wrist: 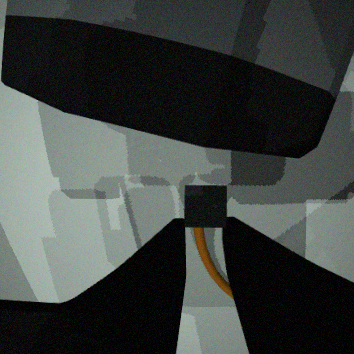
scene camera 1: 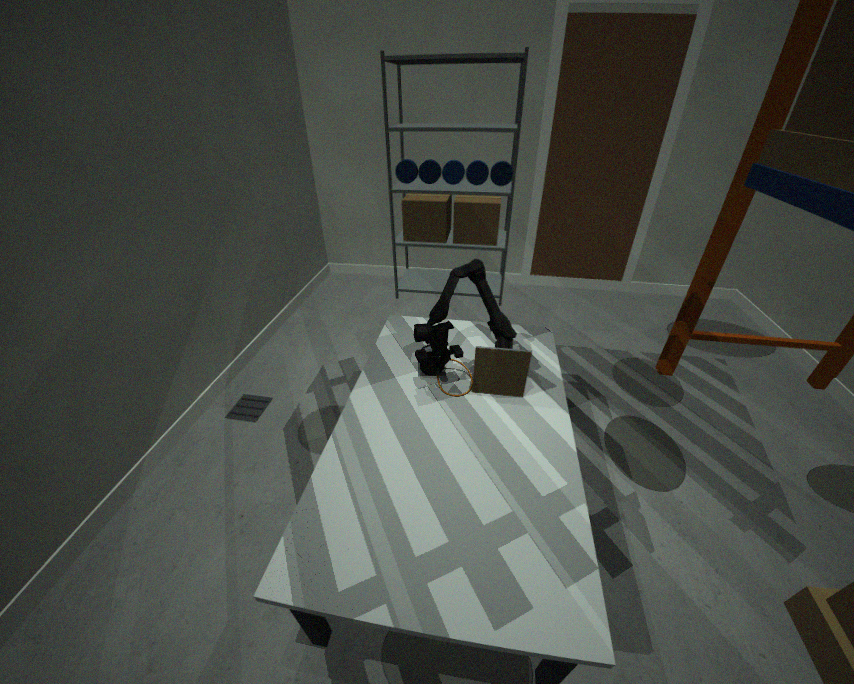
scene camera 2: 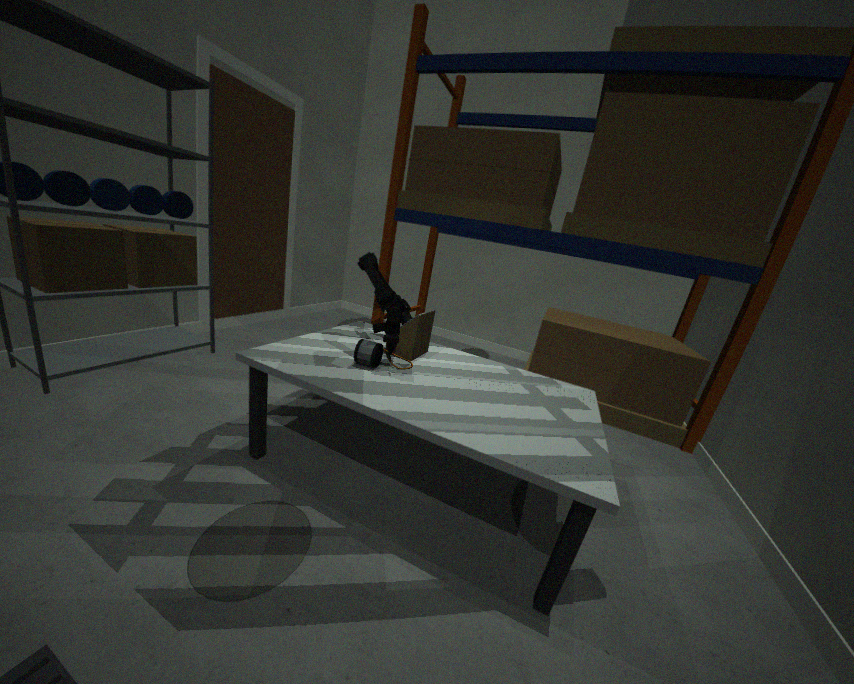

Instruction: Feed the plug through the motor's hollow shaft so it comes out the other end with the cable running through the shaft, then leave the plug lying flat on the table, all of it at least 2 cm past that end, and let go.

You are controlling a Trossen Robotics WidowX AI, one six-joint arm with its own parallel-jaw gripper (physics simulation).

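Where they show: gripper, fingertip midpoint: (wrist: 203,228) (scene camera 1: 437,370) (scene camera 2: 389,354); arm's base, link origin: (scene camera 1: 504,353) (scene camera 2: 409,324).
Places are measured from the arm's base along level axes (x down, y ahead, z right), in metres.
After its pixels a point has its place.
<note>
The motor (scene camera 1: 429,363) @(x 0.073, y 0.297, z -0.045 m) (scene camera 2: 368,354) @(x 0.076, y 0.343, z -0.029 m) (wrist: 165,90) @(x 0.039, y 0.285, z -0.033 m) is a dark cylinder with a grey band, lying on its side on the table (scene camera 1: 498,605) @(x 0.141, y -0.081, z -0.841 m) (scene camera 2: 399,413) @(x 0.141, y 0.537, z -0.324 m). In the wrist view its black end rim crosses the upper part. My gripper (scene camera 2: 391,349) @(x 0.080, y 0.253, z -0.074 m) (wrist: 203,228) @(x 0.080, y 0.253, z -0.074 m) is shut on the plug, beside the motor on the side toward the upright panel. The plug (wrist: 205,205) @(x 0.073, y 0.259, z -0.063 m) is a small dark block at the fingertips, apart from the rim in the wrist view. The orange cable (scene camera 1: 454,396) @(x 0.136, y 0.169, z -0.143 m) (scene camera 2: 400,367) @(x 0.133, y 0.229, z -0.118 m) (wrist: 215,272) @(x 0.136, y 0.211, z -0.129 m) runs back from it and loops near the panel. The shaft's opening cannot be made out.
An upright brown panel (scene camera 1: 501,372) @(x 0.024, y -0.001, z -0.092 m) (scene camera 2: 415,338) @(x 0.028, y 0.099, z -0.102 m) stands on the table close to the cable loop and the arm. Striped shadows cross the table top. A metal shelf rack (scene camera 1: 389,213) (scene camera 2: 15,235) and an orange-and-blue rack (scene camera 1: 741,178) (scene camera 2: 401,163) stand off the table.
</note>
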